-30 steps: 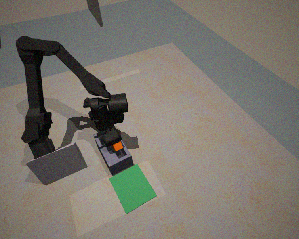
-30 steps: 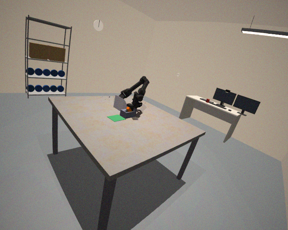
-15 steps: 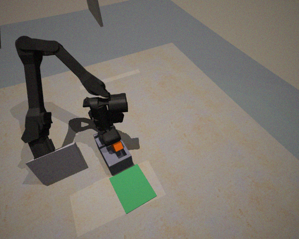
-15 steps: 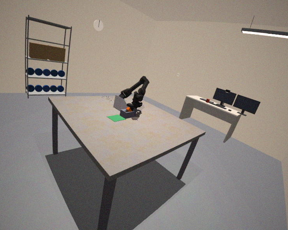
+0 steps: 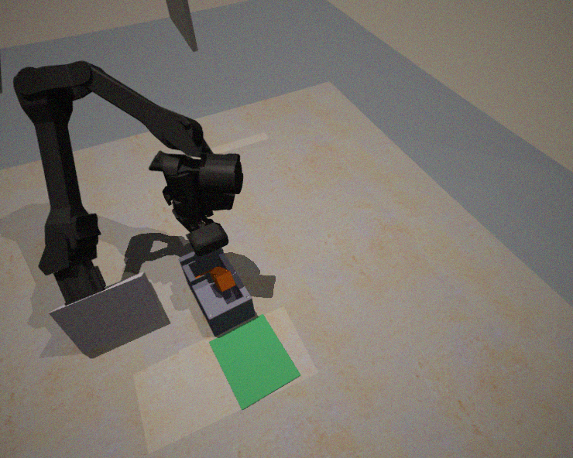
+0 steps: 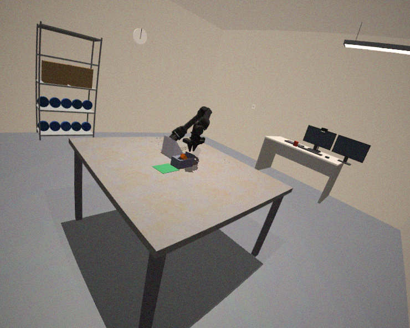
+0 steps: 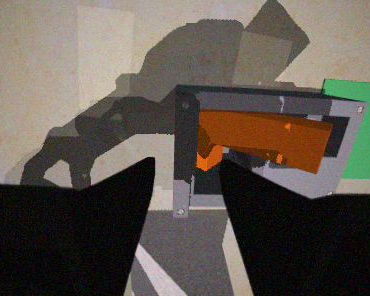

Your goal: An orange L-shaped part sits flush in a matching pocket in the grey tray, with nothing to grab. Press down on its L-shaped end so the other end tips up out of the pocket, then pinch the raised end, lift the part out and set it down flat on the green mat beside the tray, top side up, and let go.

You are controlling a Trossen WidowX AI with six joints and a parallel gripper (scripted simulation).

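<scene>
My gripper tip is 10 mm past the orange L-shaped part, 40 mm to the left of it and 70 mm above it. Also, from my gripper tip: green mat 20 mm behind, 220 mm to the right, 120 mm below.
</scene>
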